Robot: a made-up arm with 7 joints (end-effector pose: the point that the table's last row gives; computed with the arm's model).
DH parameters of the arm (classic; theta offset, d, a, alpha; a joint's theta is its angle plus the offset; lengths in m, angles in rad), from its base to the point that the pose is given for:
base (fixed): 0 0.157 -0.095 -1.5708
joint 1: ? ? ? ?
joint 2: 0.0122 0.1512 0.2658 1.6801
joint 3: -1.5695 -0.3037 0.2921 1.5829
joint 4: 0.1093 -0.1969 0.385 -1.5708
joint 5: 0 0.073 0.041 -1.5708
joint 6: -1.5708 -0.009 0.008 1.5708
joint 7: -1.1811 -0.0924 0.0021 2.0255
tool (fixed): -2.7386 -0.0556 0 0
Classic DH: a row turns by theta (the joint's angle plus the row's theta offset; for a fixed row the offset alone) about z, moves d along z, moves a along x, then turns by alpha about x.
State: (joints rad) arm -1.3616 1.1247 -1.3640 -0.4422 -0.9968 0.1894 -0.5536
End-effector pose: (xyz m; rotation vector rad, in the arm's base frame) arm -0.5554 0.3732 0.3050 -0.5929 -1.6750 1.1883
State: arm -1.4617 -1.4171 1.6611 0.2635 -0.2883 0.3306 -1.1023
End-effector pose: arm 0.0730 1.0730 -0.2005 0.6296 2.4618 0.8859
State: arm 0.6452 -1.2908 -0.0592 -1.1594 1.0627 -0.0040 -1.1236
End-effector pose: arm -0.2808 0.3994 -0.7864 -1.2382 -0.4828 0.6662
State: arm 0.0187 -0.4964 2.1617 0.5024 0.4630 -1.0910 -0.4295
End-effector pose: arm -0.7026 0.5074 -0.3421 -0.2282 -1.6579 -0.9168
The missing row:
joint 1: 1.5708 0.125 0.029 -1.5708
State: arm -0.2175 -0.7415 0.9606 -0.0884 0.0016 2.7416 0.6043
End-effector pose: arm 0.1189 0.5312 -0.7524 0.2981 -0.5925 2.6469
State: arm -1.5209 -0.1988 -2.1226 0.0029 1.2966 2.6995 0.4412
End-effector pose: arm -0.4243 -0.1801 -0.1724 -2.5430 -0.6041 -0.0728
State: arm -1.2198 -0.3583 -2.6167 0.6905 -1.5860 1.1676 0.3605
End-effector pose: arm -0.3621 0.1497 -0.3693 0.3656 1.9407 -2.1811
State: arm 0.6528 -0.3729 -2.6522 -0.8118 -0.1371 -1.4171 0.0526
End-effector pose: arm -0.6122 -0.3141 0.6301 0.3338 -0.9904 -0.2606
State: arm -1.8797 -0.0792 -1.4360 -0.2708 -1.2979 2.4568 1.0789
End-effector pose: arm -0.4692 -0.2842 0.1571 1.6584 0.3446 2.2851
